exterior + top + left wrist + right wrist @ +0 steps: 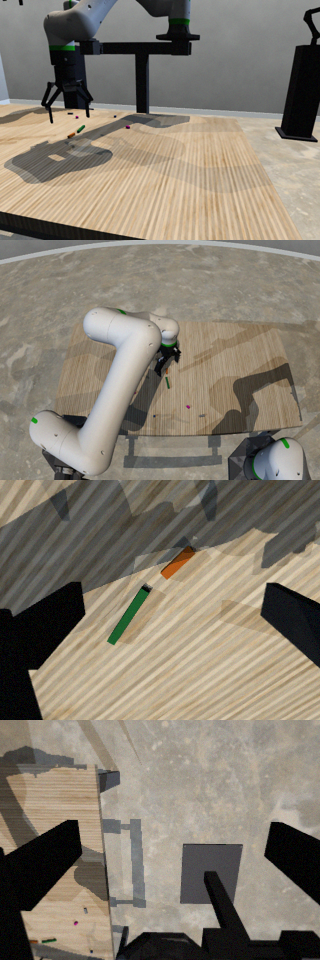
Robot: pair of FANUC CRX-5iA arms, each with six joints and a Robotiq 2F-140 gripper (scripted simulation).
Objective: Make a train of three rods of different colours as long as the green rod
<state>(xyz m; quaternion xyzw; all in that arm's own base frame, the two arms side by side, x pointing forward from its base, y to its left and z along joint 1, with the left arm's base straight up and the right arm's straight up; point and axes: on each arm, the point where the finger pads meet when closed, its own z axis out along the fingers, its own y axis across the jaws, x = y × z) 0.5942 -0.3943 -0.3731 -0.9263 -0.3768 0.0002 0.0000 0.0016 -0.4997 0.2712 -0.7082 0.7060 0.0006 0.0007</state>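
Now: left hand 30 cm past the blue rod, 7 cm above it and 4 cm to the right of it. From my left hand the other things lie so: grey rod 27 cm behind, 24 cm to the right, 7 cm below; green rod 7 cm below, 7 cm behind, 1 cm to the right; orange rod 7 cm below, 2 cm ahead, 1 cm to the left.
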